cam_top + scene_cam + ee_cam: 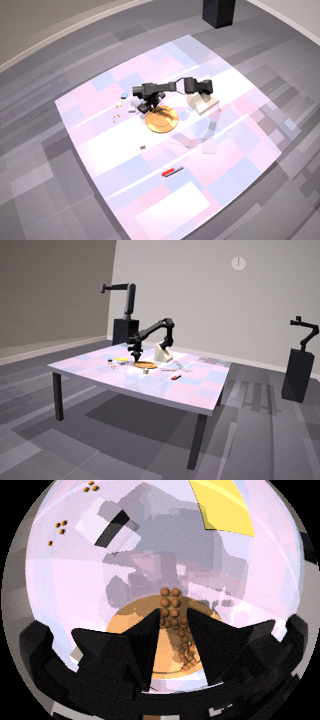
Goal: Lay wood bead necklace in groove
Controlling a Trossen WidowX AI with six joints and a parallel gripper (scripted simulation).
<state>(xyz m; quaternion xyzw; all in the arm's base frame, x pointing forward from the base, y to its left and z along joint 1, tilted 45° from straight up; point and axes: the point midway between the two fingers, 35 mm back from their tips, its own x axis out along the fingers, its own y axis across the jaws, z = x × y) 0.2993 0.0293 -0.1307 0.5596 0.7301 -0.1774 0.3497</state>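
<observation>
Now: gripper tip 2 cm past the round bead board, 8 cm to the right of it and 1 cm above it. The rest, counted from my gripper tip: white block: 11 cm ahead, 8 cm to the right; then blue block: 11 cm ahead, 21 cm to the right, 1 cm below; then yellow sheet: 2 cm behind, 17 cm to the right, 1 cm below.
</observation>
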